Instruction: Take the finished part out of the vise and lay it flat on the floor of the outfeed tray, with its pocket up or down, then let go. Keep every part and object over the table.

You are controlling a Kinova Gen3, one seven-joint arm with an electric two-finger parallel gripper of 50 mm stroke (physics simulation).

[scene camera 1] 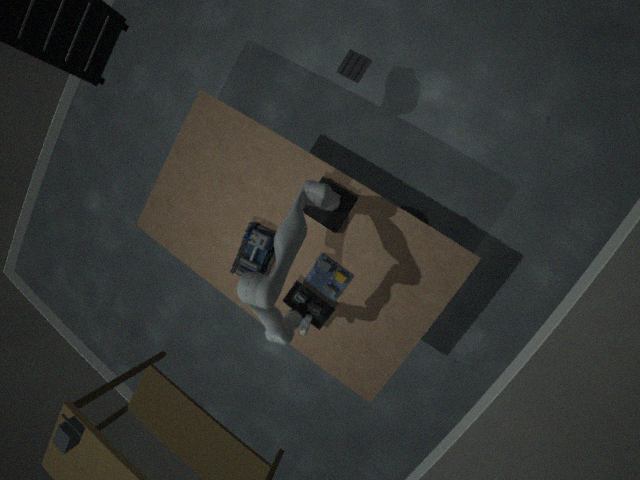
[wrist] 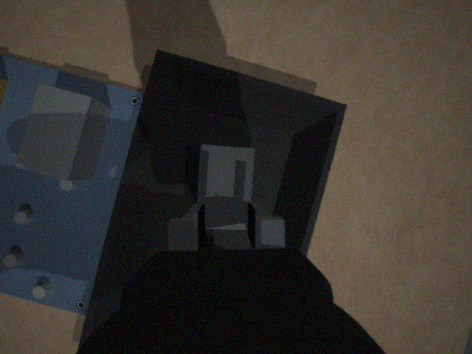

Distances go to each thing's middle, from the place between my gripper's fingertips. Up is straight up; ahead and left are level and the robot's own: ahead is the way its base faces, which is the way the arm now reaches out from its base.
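The blue plate (scene camera 1: 314,280) is 170 mm behind my hand, 40 mm below it and 10 mm to the right of it. As for the grey block (wrist: 64,133), my hand is 20 mm above it, 30 mm to the right of it and 130 mm past it.
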